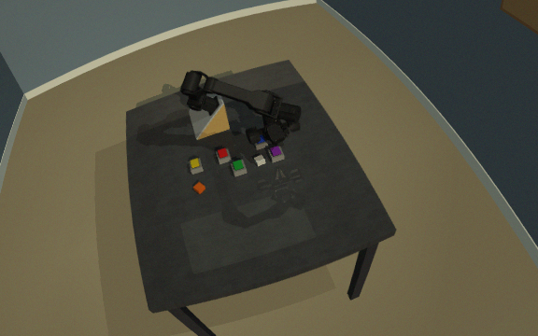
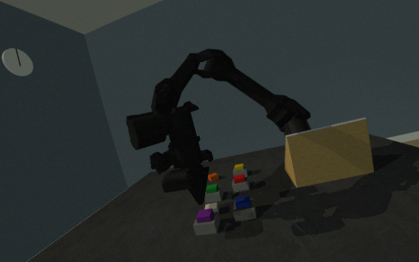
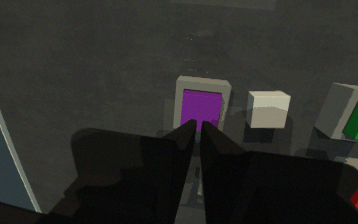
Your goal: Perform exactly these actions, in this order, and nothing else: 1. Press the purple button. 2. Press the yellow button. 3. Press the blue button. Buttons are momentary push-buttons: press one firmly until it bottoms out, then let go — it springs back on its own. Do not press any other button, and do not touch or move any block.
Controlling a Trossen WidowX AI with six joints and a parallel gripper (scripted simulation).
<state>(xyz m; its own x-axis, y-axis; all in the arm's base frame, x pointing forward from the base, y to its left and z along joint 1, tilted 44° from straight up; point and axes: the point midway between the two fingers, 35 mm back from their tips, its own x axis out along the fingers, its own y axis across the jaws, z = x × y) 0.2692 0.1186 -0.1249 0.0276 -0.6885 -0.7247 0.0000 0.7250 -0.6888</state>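
Right now my gripper tip is 3 cm above the purple button. Also, from my gripper tip: blue button 9 cm behind, 4 cm to the right, 3 cm below; then green button 15 cm to the right, 3 cm below, 1 cm ahead; then white block 7 cm to the right, 5 cm below.
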